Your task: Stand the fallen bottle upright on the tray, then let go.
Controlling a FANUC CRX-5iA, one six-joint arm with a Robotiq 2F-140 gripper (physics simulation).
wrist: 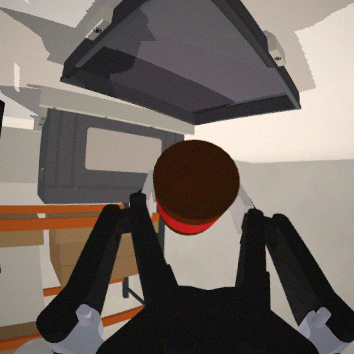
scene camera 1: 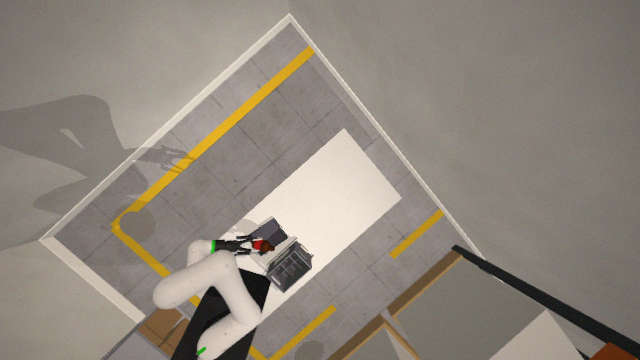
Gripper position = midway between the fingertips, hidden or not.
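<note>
A brown bottle point(wrist: 195, 181) is in view, and so is the gripper point(wrist: 191, 183).
</note>
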